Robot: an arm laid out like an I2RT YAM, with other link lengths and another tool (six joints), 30 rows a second.
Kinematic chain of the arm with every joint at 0, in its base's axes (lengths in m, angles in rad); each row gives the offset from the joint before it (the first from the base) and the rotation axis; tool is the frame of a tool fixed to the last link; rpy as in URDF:
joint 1: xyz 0 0 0.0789 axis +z
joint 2: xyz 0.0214 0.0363 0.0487 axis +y
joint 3: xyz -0.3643 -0.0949 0 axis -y
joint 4: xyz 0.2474 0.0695 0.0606 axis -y
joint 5: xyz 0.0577 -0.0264 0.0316 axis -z
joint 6: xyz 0.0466 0 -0.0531 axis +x
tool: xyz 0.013 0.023 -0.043 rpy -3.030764 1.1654 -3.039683
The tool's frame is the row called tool.
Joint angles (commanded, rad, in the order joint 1, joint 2, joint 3, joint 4, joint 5, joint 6), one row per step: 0.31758, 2.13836, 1.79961, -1.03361, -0.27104, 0.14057; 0.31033, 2.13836, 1.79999, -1.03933, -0.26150, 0.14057; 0.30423, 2.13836, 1.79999, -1.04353, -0.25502, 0.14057; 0.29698, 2.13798, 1.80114, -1.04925, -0.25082, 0.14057; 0.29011, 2.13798, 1.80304, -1.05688, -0.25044, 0.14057; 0.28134, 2.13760, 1.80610, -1.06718, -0.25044, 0.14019; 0.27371, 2.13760, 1.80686, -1.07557, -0.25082, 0.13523; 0.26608, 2.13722, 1.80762, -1.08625, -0.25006, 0.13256; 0.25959, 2.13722, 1.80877, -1.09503, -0.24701, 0.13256; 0.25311, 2.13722, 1.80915, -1.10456, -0.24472, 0.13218; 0.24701, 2.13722, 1.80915, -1.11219, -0.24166, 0.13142; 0.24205, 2.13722, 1.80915, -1.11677, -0.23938, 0.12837; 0.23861, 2.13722, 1.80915, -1.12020, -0.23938, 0.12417; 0.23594, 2.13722, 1.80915, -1.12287, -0.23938, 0.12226
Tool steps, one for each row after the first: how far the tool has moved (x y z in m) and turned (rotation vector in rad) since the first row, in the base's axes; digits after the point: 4 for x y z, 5 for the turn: 0.0008, -0.0035, -0.0001, -0.01055, 0.00219, -0.00911; 0.0014, -0.0064, -0.0002, -0.01789, 0.00427, -0.01643; 0.0021, -0.0097, 0.0002, -0.02307, 0.00708, -0.02445; 0.0025, -0.0127, 0.0009, -0.02513, 0.01251, -0.03133; 0.0030, -0.0165, 0.0022, -0.02715, 0.01906, -0.03967; 0.0032, -0.0200, 0.0026, -0.02941, 0.02509, -0.04244; 0.0031, -0.0236, 0.0033, -0.03301, 0.03334, -0.04756; 0.0032, -0.0266, 0.0038, -0.03794, 0.03992, -0.05448; 0.0031, -0.0296, 0.0042, -0.04257, 0.04810, -0.06086; 0.0030, -0.0325, 0.0044, -0.04751, 0.05451, -0.06662; 0.0032, -0.0349, 0.0045, -0.05104, 0.05755, -0.06895; 0.0031, -0.0365, 0.0046, -0.05221, 0.05974, -0.06832; 0.0031, -0.0378, 0.0047, -0.05299, 0.06184, -0.06912
